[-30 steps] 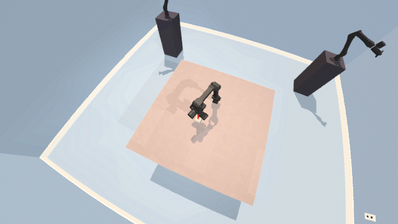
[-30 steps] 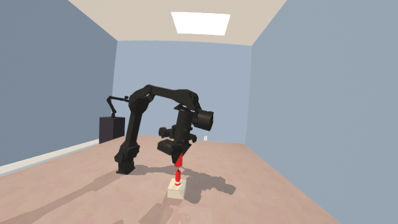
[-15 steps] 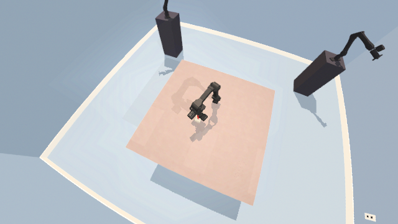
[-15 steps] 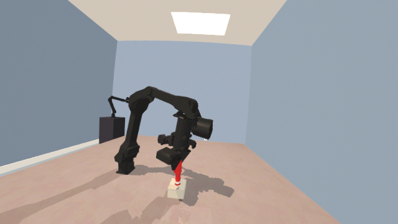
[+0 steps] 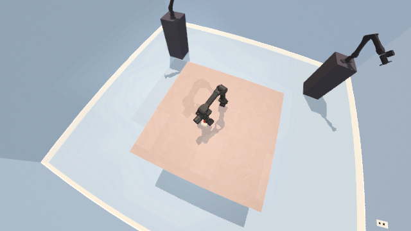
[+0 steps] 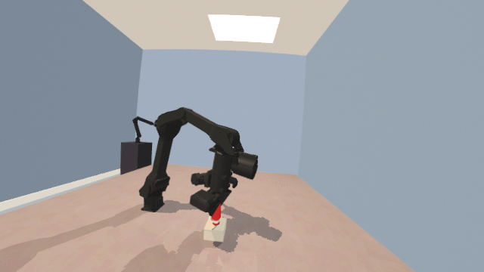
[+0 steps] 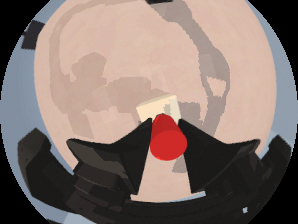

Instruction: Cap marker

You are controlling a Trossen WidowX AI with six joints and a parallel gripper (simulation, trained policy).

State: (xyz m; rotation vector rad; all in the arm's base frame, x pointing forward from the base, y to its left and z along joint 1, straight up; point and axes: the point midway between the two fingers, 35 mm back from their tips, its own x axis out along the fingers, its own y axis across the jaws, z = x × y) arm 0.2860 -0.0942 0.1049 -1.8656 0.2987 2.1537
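Now: gripper tip 1 cm short of the red cap and 1 cm below it. Round my gripper tip: cream holder block: 1 cm ahead, 5 cm below.
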